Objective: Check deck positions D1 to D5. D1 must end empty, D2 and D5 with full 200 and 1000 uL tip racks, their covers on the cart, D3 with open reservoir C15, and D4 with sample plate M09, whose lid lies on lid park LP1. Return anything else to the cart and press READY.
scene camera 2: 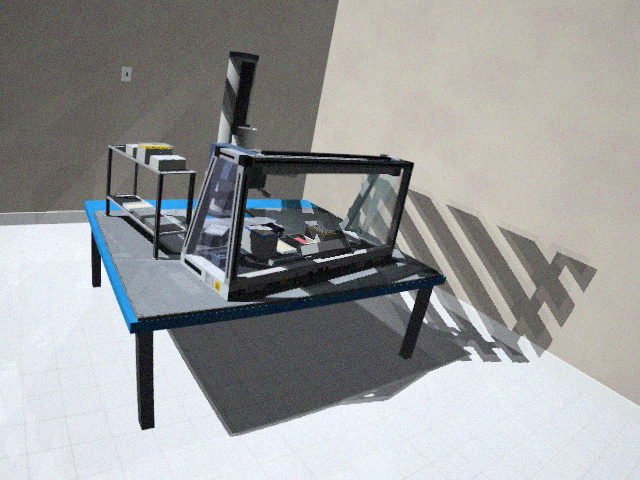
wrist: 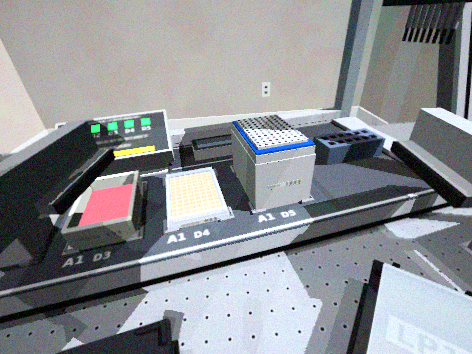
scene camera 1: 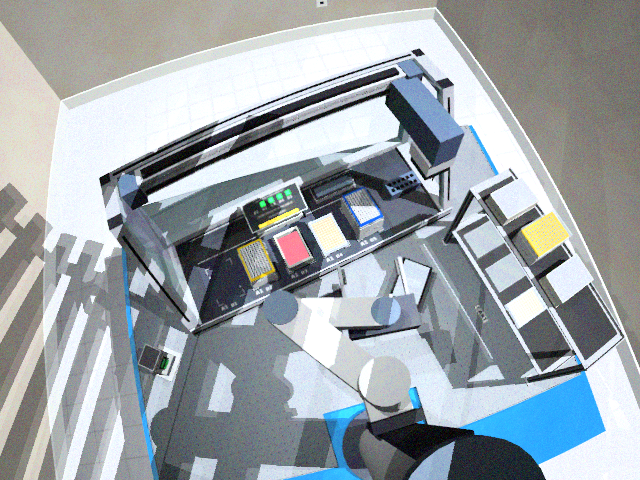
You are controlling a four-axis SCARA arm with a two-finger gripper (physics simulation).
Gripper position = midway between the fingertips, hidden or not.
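Carrying nothing, the gripper appears at (scene camera 1: pixel 369 263) and, in the wrist view, the gripper (wrist: pixel 248 133) is visible too. A blue-rimmed box (scene camera 1: pixel 362 213) is part of the scene as well, and the wrist view also has the box (wrist: pixel 274 162).
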